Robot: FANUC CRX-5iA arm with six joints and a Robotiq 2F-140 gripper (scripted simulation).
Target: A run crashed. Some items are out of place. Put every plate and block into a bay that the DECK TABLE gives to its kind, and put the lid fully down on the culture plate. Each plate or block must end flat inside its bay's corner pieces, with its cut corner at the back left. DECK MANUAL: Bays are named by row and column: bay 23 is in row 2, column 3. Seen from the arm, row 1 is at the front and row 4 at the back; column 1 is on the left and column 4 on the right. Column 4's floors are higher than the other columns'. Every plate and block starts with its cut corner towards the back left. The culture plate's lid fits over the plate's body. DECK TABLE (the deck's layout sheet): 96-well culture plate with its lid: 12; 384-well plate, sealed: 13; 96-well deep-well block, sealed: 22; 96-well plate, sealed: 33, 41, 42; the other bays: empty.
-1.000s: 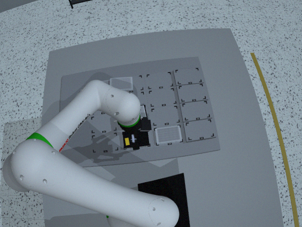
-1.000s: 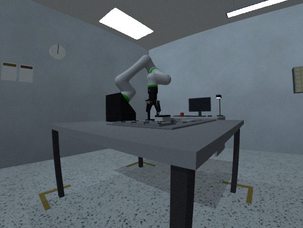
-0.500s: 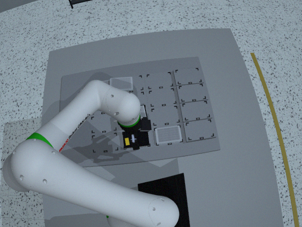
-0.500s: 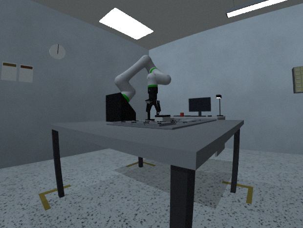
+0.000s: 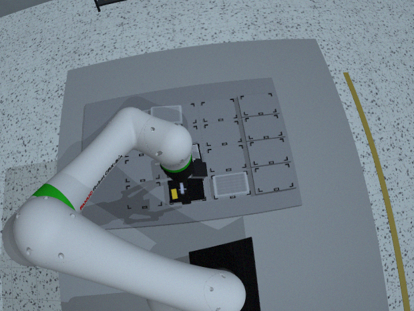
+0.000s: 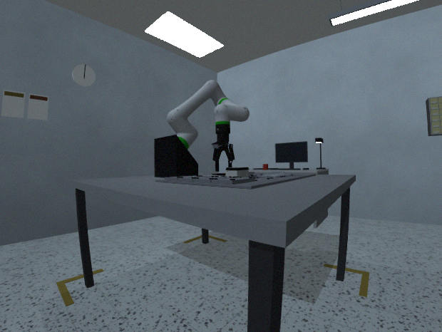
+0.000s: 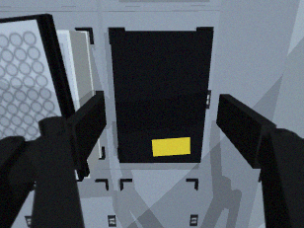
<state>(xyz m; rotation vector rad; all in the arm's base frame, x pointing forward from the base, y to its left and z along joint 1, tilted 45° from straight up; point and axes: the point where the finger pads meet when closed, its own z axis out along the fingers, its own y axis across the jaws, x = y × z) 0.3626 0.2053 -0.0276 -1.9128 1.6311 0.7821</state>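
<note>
The black lid is 40 mm below my hand. The rest, counted from my hand: culture plate (50 mm below); then deep-well block (110 mm ahead, 10 mm to the left, 30 mm below); then dark-sided plate (110 mm ahead, 10 mm to the left).
</note>
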